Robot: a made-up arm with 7 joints.
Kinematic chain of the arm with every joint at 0, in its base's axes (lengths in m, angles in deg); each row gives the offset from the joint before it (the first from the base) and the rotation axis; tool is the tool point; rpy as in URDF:
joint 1: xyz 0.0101 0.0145 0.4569 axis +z
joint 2: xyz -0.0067 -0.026 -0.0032 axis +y
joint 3: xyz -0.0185 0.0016 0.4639 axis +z
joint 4: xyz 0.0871 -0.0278 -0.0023 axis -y
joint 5: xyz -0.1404 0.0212 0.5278 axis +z
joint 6: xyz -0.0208 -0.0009 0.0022 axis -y
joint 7: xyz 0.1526 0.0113 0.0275 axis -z
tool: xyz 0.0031 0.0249 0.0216 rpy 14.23 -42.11 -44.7
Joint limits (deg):
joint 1: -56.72..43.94
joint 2: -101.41..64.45
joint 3: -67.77..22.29
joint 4: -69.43..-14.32
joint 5: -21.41..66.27
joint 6: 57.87..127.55
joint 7: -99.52..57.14
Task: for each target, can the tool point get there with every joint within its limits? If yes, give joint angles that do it. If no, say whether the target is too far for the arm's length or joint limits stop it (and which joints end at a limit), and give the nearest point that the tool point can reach.
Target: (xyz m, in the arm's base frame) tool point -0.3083 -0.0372 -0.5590
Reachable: no: joint limits stop it (at a limit: joint 2, joint 3, joint 4, joint 5, joint 6, joint 7) | nearest point -1.0370 -0.1555 0.1163 | short by 1.001 m
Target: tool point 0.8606 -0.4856 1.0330
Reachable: yes | joints -10.98 42.65 -39.97 -46.24 51.46 81.71 -63.93
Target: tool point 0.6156 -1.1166 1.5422
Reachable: no: too far | nearest point 0.4435 -0.7951 1.2345 | short by 0.477 m
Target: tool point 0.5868 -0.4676 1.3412
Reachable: yes | joints -37.85 29.41 -6.94 -25.54 4.09 68.34 -23.33
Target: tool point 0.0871 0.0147 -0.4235
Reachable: no: joint limits stop it (at a limit: joint 2, joint 4, joint 5, joint 6) | nearest point 1.0252 0.0171 0.1819 | short by 1.116 m
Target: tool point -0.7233 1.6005 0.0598
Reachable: no: too far | nearest point -0.5960 1.0321 0.2583 | short by 0.615 m
